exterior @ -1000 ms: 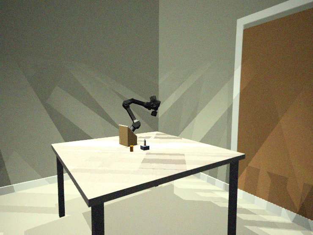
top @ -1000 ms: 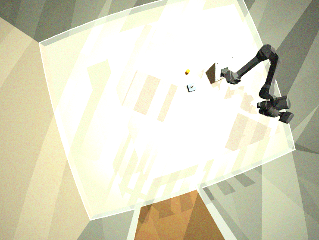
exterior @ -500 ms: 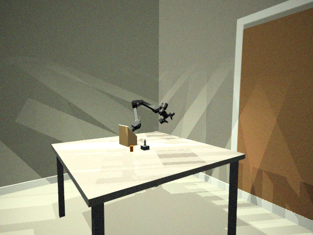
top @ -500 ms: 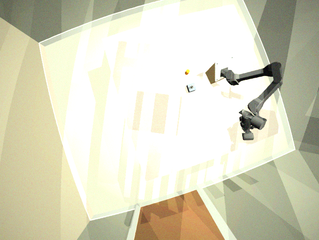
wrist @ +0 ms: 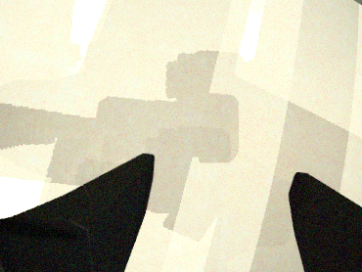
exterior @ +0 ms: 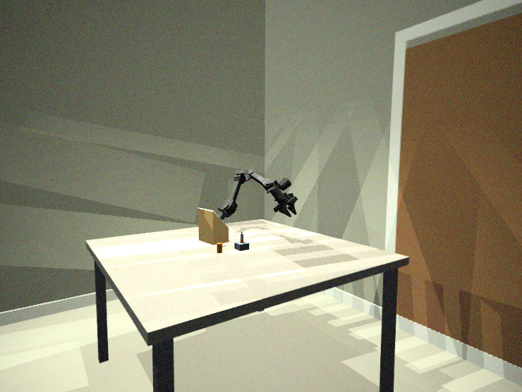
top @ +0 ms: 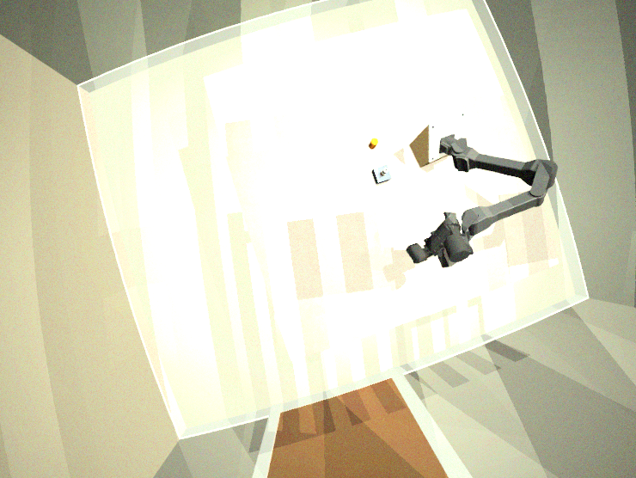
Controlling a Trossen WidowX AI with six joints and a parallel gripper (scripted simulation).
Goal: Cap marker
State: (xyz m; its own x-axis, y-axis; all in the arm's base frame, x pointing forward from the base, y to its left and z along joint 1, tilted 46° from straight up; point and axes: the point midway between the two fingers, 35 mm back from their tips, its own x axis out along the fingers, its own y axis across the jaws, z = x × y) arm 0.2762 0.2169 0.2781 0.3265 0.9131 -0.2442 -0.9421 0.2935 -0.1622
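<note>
Now: gripper tip 50 mm past the orange cap, 490 mm to the left of it and 130 mm above it. The rest, counted from my gripper tip: dark holder block: 30 mm behind, 360 mm to the right, 140 mm below.
</note>
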